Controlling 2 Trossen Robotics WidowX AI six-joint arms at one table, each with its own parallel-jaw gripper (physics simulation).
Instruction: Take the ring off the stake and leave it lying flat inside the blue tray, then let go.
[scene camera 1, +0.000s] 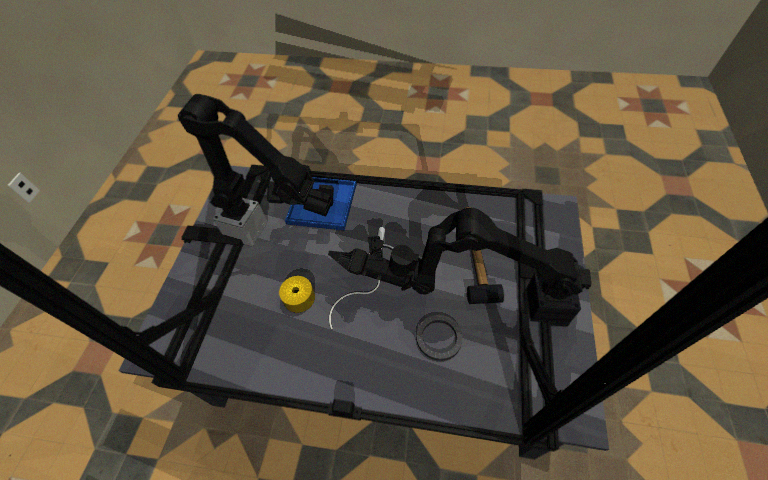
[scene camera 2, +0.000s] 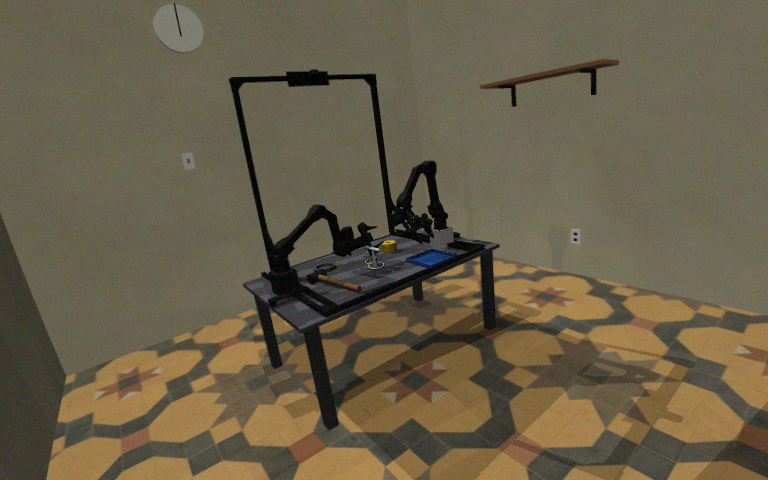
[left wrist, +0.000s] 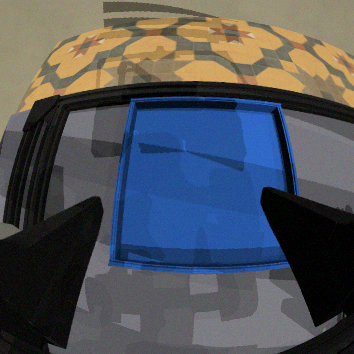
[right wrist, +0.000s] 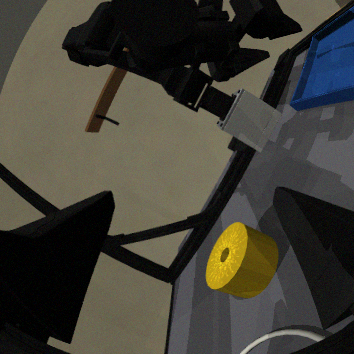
Observation:
The left gripper (left wrist: 183, 200) is open and holds nothing. Also in view: a yellow spool (scene camera 1: 296, 293). A hammer (scene camera 1: 483, 293) rests on the table. Further things: the right gripper (scene camera 1: 332, 253) and a blue tray (scene camera 1: 336, 218).
The yellow spool shows as well in the right wrist view (right wrist: 242, 262). The left gripper shows as well in the right wrist view (right wrist: 282, 41). The right gripper is seen too in the right wrist view (right wrist: 195, 197). The left wrist view misses the yellow spool: it is out of frame. The left wrist view does not show the hammer: it is out of frame.

